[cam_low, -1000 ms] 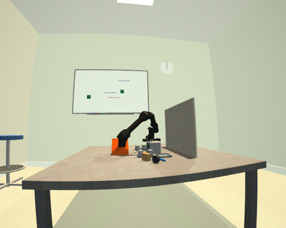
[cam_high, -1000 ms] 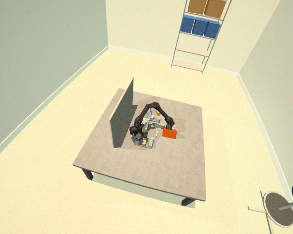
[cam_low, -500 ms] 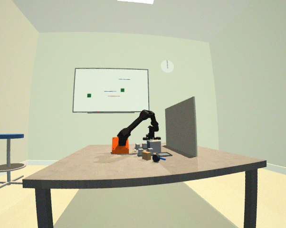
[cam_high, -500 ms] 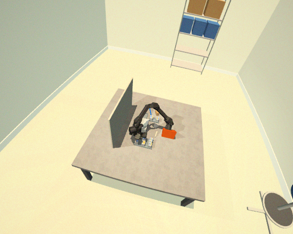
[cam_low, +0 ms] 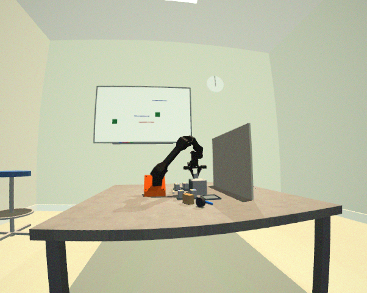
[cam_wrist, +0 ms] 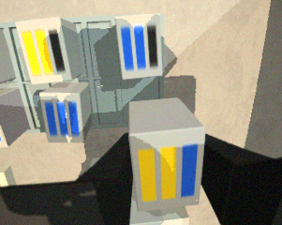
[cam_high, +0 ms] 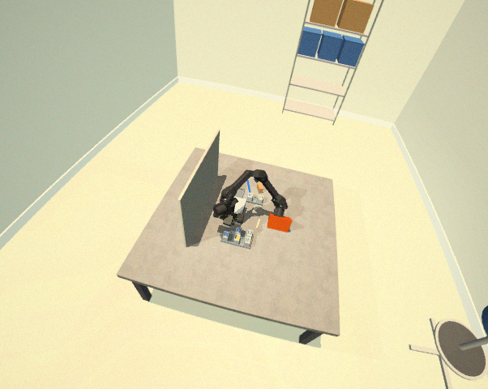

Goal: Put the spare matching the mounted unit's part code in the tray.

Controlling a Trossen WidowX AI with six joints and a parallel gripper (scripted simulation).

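Now: gripper tip 1 cm past the flat grey tray, 36 cm to the left of it and 9 cm above it. The rest, counted from my gripper tip: blue pen (8 cm behind, 47 cm to the right, 9 cm below); upright grey panel (21 cm ahead, 18 cm to the right, 13 cm above); white mounted unit (3 cm behind, 15 cm to the right, 5 cm below).
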